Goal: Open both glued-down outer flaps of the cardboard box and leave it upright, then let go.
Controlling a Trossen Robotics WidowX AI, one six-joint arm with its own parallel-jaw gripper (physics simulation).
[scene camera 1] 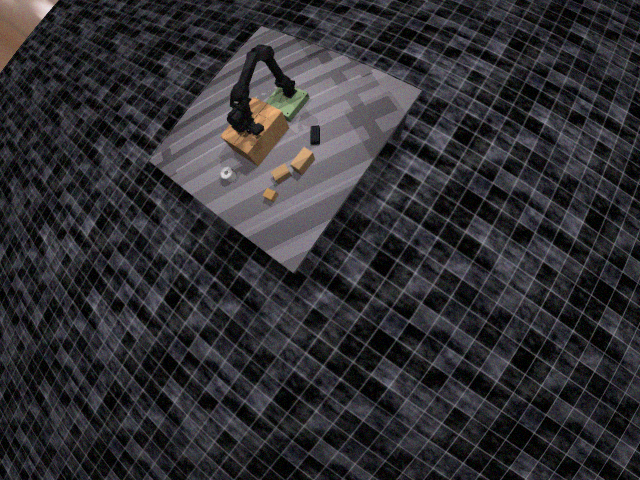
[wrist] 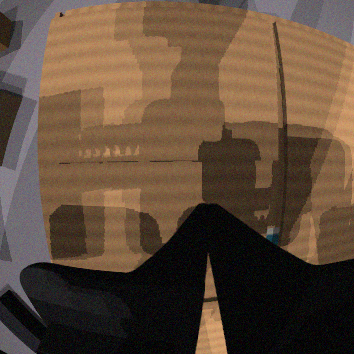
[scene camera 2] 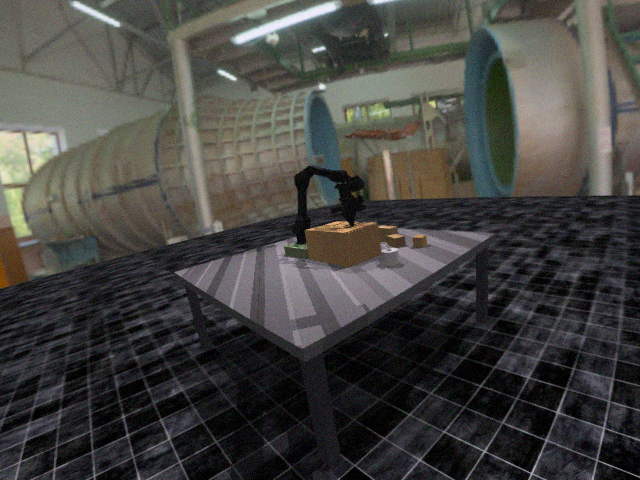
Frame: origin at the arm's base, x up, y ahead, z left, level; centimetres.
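Seen in the pictures: gripper, fingertip midpoint: [scene camera 1: 249, 133] [wrist: 206, 212] [scene camera 2: 352, 226]; arm's base, link origin: [scene camera 1: 290, 92] [scene camera 2: 302, 242].
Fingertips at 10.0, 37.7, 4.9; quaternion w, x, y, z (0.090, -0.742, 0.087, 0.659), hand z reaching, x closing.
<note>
Offsets run from my fingertips to a thing's middle, as dx, dy, dz. "spot": to the spot under its first point. Level surfaces: height alone.
The cardboard box @[-7.4, -4.8, -3.5] [scene camera 1: 272, 138] [scene camera 2: 338, 246] [wrist: 90, 50] stands upright on the table. Its outer flaps lie about flat over the top, with a dark seam @[spot: -0.2, +6.6, -3.9] [wrist: 279, 75] between them in the wrist view. A thin crosswise line runs across the flap on the left side of that view. A small blue and white bit @[spot: -1.2, -1.9, -4.2] [wrist: 272, 235] shows at the seam near the fingers. My gripper [scene camera 1: 257, 129] [scene camera 2: 352, 224] [wrist: 206, 212] is shut and empty, pointing down at the box top. Its tips are close to the cardboard; whether they touch it I cannot tell. The fingers hide part of the top.
The arm's green base [scene camera 1: 293, 107] [scene camera 2: 295, 251] stands beside the box. A white roll @[-12.1, +24.2, -3.1] [scene camera 1: 226, 173] [scene camera 2: 388, 257], a black item @[-13.5, -23.2, +25.0] [scene camera 1: 315, 135] and several small cardboard blocks, including a larger one @[-11.1, -5.2, +30.4] [scene camera 1: 302, 160] and a small one @[-12.6, +19.8, +26.5] [scene camera 1: 269, 194] [scene camera 2: 419, 241], stand on the table @[dx -15.1] [scene camera 1: 294, 248] [scene camera 2: 289, 330].
</note>
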